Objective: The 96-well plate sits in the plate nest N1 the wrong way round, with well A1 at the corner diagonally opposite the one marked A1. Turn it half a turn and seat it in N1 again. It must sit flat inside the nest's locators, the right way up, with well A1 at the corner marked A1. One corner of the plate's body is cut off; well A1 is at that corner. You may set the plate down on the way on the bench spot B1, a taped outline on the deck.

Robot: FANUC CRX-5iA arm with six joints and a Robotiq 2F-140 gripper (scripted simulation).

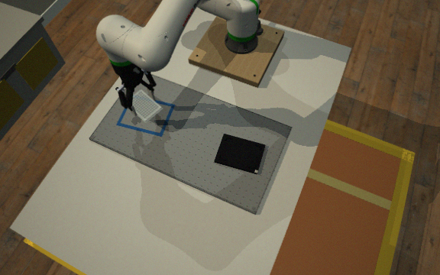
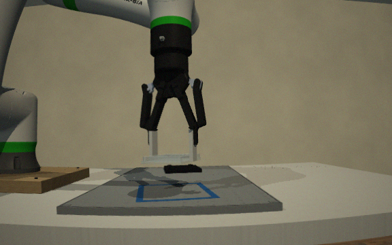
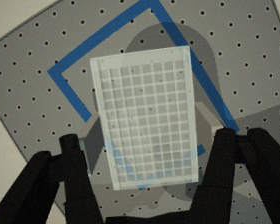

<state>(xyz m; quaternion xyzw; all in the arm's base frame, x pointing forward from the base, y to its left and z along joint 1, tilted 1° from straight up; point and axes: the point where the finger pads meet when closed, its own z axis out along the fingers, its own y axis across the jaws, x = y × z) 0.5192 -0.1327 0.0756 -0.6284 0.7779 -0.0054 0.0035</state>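
The A1 mark lies 10 mm behind my hand, 490 mm to the left of it and 80 mm below it. From my hand the other things lie so: 96-well plate 20 mm below.
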